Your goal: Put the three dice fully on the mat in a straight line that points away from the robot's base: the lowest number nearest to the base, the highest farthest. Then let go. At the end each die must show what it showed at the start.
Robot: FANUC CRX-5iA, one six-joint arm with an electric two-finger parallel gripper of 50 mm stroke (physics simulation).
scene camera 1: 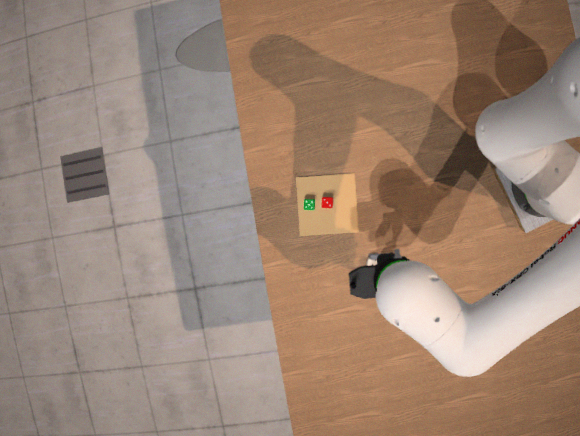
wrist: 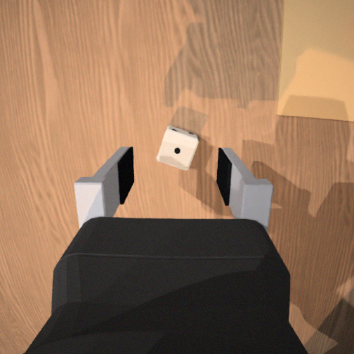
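The green die (scene camera 1: 309, 204), five up, and the red die (scene camera 1: 327, 202), three up, stand apart on the yellow mat (scene camera 1: 327, 227) (wrist: 320, 30) in scene camera 1. The green die is farther from the robot's base. A white die (wrist: 177, 149), showing one on top, lies on the wood off the mat, turned a little relative to the fingers. My gripper (scene camera 1: 384, 256) (wrist: 175, 164) is open and empty. In the wrist view the white die shows between the finger lines, slightly ahead of the fingertips. I cannot make it out in scene camera 1.
The wooden table (scene camera 1: 360, 390) ends left of the mat, with the tiled floor (scene camera 1: 125, 370) beyond. My white arm (scene camera 1: 470, 335) reaches in from the right, where the base is. The mat's corner is at the upper right of the wrist view. Arm shadows cross the table and mat.
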